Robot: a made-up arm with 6 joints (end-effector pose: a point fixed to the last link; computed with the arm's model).
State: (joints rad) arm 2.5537 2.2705 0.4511 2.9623 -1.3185 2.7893
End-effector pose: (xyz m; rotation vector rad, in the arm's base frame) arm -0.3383 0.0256 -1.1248 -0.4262 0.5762 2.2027
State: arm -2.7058 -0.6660 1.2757 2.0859 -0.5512 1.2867
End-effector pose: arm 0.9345 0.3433 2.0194 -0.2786 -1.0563 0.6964
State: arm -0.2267 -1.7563 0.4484 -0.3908 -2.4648 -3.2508
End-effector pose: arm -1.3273 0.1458 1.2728 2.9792 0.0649 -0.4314
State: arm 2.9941 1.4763 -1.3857 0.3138 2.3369 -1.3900
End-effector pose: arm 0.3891 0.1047 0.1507 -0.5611 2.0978 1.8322
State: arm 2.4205 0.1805 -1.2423 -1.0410 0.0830 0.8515
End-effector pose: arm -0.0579 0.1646 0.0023 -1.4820 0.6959 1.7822
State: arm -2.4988 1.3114 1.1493 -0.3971 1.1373 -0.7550
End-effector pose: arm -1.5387 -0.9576 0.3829 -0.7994 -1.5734 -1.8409
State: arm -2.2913 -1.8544 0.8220 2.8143 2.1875 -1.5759
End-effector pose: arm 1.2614 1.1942 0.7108 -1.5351 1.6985 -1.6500
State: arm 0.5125 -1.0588 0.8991 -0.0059 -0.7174 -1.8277
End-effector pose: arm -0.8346 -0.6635 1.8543 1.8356 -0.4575 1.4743
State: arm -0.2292 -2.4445 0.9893 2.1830 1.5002 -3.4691
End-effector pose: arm -1.4493 0.4378 -0.5610 -0.8082 -1.4799 0.7818
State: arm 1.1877 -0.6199 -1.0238 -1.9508 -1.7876 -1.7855
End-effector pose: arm 0.1554 0.5532 0.4376 -0.2504 -2.5528 0.6414
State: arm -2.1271 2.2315 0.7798 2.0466 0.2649 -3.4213
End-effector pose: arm -0.3827 -0.7620 -1.1048 -2.2852 0.4470 1.8251
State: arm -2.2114 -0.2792 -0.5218 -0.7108 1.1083 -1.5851
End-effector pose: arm -0.6305 -0.6315 0.7544 -0.0742 -2.4093 -0.8091
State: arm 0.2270 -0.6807 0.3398 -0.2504 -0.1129 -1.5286
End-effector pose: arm 0.2140 -0.1186 1.9535 1.7183 -0.4477 0.9841
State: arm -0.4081 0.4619 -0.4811 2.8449 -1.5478 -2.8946
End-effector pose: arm 1.0079 -0.2597 0.1945 -0.2571 -0.5306 -0.7538
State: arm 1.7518 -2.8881 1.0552 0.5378 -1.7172 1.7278
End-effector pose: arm 0.3066 -0.8690 -1.1235 0.5941 -0.9338 -0.1997
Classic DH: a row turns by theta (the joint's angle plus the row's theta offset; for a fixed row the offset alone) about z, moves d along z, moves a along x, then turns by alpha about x. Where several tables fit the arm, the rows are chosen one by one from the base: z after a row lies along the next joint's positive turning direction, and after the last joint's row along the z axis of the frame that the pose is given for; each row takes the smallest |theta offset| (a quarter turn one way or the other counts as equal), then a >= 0, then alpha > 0; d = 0 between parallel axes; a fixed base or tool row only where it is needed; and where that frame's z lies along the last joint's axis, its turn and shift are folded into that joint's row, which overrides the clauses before.
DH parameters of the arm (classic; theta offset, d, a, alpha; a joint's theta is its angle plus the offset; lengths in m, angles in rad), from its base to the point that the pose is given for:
joint 1: 0 0.448 0 -1.5708
joint 2: -1.5708 0 0.715 3.1416
joint 3: 0 0 0 -1.5708
joint 4: 0 -1.14 0 1.5708
joint 5: 0 0.169 0 -1.5708
joint 6: 1.5708 0 0 1.5708
tool (fixed): -1.5708 0 0 0

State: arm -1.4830 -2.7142 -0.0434 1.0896 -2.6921 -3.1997
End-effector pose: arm -0.1989 1.3681 0.1809 -1.1972 1.9007 -0.8459
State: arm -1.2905 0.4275 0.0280 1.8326 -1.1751 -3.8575
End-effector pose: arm 0.4321 -1.3430 0.8056 0.7277 -2.0206 -1.5302
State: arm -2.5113 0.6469 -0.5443 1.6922 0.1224 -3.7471
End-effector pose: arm -0.8032 -0.6113 0.0219 -1.4312 1.5341 1.3674
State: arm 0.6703 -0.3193 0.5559 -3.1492 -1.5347 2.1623
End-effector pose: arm 0.2908 0.4462 2.0028 1.2427 -2.0726 1.4833
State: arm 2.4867 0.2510 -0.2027 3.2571 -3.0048 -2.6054
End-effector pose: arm -1.0490 0.5939 0.6234 2.3197 -0.9811 0.5469
